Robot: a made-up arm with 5 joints.
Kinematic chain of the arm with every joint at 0, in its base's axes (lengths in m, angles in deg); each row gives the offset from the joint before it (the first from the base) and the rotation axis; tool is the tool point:
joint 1: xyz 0 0 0.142 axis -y
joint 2: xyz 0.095 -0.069 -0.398 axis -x
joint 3: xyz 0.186 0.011 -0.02 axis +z
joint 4: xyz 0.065 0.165 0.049 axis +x
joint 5: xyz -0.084 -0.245 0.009 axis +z
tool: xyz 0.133 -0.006 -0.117
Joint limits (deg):
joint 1: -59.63..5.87
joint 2: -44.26..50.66
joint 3: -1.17..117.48
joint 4: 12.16..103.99
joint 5: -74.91..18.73
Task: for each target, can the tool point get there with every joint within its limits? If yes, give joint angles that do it. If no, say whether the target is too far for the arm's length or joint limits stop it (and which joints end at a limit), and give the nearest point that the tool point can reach.
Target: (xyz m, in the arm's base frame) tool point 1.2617 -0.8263 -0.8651
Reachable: no: too far | nearest point 0.4362 -0.2210 -0.5350 | short by 1.076 m
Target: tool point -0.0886 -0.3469 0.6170
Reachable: no: joint limits stop it (at a limit: joint 1, joint 2, joint 3, joint 4, joint 5) | nearest point -0.4238 -0.2079 -0.0447 | short by 0.755 m
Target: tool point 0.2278 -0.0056 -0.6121
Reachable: yes | joints -5.39 35.85 24.99 74.64 4.55
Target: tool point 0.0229 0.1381 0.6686
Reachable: no: joint limits stop it (at a limit: joint 1, joint 2, joint 4, joint 5) | nearest point -0.2838 0.1980 -0.0513 | short by 0.785 m
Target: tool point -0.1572 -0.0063 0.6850
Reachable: no: joint limits stop it (at a limit: joint 1, joint 2, joint 4, joint 5) | nearest point -0.3486 0.1483 -0.0365 | short by 0.762 m
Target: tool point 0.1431 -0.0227 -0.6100
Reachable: yes | joints -17.45 -3.15 11.34 44.21 -37.16
